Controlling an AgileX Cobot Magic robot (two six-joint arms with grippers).
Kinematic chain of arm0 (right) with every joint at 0, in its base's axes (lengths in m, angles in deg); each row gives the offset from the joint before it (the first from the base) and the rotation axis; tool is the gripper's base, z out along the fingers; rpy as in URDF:
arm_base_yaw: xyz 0 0 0.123 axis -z
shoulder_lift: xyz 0 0 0 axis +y
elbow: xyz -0.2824 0 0.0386 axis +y
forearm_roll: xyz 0.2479 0 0.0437 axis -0.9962 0 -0.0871
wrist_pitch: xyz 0 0 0 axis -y
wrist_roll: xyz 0.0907 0 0.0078 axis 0.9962 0 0.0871
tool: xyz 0 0 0 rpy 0 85 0
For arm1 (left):
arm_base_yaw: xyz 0 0 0.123 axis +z
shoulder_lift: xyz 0 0 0 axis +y
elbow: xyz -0.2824 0 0.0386 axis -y
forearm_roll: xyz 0.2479 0 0.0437 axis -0.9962 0 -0.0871
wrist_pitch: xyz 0 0 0 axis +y
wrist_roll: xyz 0.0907 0 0.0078 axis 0.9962 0 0.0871
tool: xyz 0 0 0 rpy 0 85 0
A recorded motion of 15 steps. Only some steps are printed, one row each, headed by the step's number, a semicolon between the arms.
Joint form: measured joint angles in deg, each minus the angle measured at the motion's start. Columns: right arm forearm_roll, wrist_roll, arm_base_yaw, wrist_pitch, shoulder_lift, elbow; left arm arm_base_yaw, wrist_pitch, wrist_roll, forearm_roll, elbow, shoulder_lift.
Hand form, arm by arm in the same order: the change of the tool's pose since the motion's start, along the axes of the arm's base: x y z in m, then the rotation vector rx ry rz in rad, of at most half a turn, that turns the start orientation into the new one. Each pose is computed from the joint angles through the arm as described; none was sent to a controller.
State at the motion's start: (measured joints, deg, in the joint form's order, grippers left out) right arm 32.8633 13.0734 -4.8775 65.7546 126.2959 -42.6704; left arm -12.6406 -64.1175 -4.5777 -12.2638 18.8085 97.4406
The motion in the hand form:
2: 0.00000 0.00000 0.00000 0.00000 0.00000 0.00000; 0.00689 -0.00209 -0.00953 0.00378 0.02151 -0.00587
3: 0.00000 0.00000 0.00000 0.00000 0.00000 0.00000; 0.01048 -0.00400 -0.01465 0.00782 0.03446 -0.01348
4: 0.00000 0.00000 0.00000 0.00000 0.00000 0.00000; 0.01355 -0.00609 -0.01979 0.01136 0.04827 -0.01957
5: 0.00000 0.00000 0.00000 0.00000 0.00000 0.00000; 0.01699 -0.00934 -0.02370 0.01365 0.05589 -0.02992
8: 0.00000 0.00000 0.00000 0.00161 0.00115 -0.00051; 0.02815 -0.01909 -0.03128 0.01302 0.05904 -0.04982
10: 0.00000 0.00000 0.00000 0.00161 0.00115 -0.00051; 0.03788 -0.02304 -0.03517 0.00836 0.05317 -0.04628
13: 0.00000 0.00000 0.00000 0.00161 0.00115 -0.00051; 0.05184 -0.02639 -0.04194 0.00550 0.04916 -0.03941
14: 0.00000 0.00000 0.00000 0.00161 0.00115 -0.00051; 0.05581 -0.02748 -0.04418 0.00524 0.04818 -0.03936
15: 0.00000 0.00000 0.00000 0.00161 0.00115 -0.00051; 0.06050 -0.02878 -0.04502 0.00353 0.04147 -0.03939
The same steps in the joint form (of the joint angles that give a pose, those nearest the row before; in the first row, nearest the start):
2: 0.00 0.00 0.00 0.00 0.00 0.00; 0.00 -0.68 0.00 -0.31 1.35 3.26
3: 0.00 0.00 0.00 0.00 0.00 0.00; -0.14 -0.74 0.00 -0.61 2.17 4.92
4: 0.00 0.00 0.00 0.00 0.00 0.00; -0.40 -0.74 0.00 -0.70 2.91 6.48
5: 0.00 0.00 0.00 0.00 0.00 0.00; -0.86 -0.74 -0.01 -0.84 3.84 7.86
8: 0.00 0.12 0.00 0.00 0.00 0.00; -2.32 -0.91 -0.01 -0.50 6.84 11.19
10: 0.00 0.12 0.00 0.00 0.00 0.00; -2.75 -1.08 -0.01 0.15 9.16 13.29
13: 0.00 0.12 0.00 0.00 0.00 0.00; -2.77 -1.08 -0.01 0.59 12.45 16.32
14: 0.00 0.12 0.00 0.00 0.00 0.00; -2.77 -1.08 -0.01 0.59 13.43 17.23
15: 0.00 0.12 0.00 0.00 0.00 0.00; -2.77 -1.08 -0.01 0.59 14.56 17.96

